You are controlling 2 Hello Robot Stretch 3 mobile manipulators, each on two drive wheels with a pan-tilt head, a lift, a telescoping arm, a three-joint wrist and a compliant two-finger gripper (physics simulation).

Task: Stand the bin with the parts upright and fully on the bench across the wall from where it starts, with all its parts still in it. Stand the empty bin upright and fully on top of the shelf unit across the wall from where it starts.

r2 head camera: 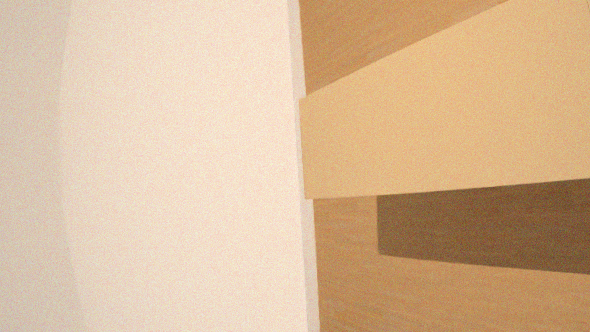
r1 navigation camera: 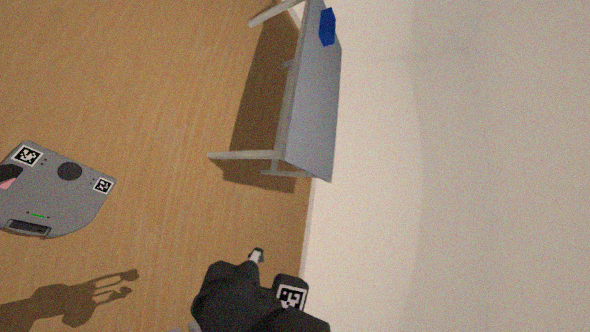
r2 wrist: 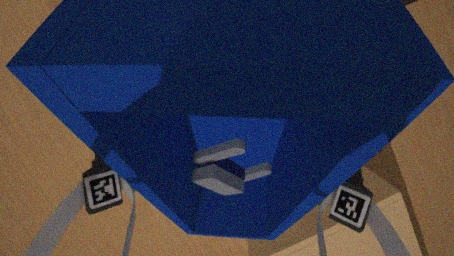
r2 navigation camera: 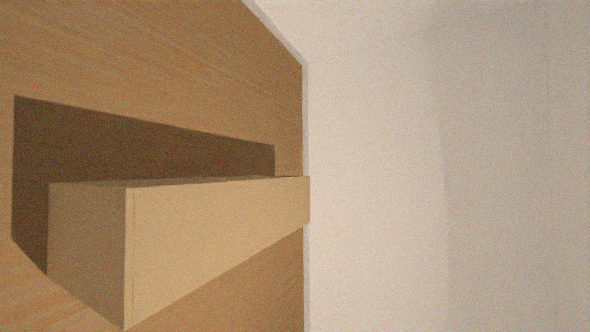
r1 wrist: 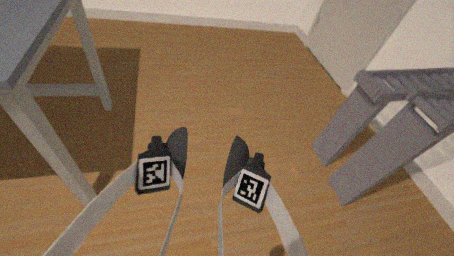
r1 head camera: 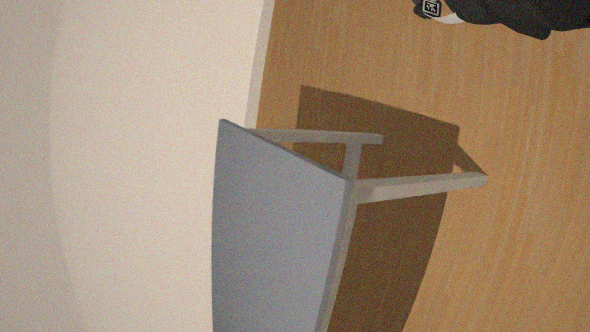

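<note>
In the r2 wrist view, my r2 gripper (r2 wrist: 225,172) is shut on a blue bin (r2 wrist: 250,85), with one finger at each side wall. Grey parts (r2 wrist: 217,181) lie inside near one end. Its exact tilt cannot be told. Another blue bin (r1 navigation camera: 327,27) stands on the far end of the grey-blue bench (r1 navigation camera: 312,107) (r1 head camera: 275,215) (r1 wrist: 25,30) in the r1 navigation view; its inside does not show. My r1 gripper (r1 wrist: 207,152) is open and holds nothing, low beside the bench. A long tan box-like unit (r2 head camera: 450,120) (r2 navigation camera: 210,225), possibly the shelf unit, runs out from the wall.
A grey roller track on legs (r1 wrist: 385,135) stands right of the r1 gripper, by the wall. A robot base (r1 navigation camera: 65,200) shows at the left of the r1 navigation view. A tan surface (r2 wrist: 290,250) lies below the held bin. Walls border the bench and the tan unit.
</note>
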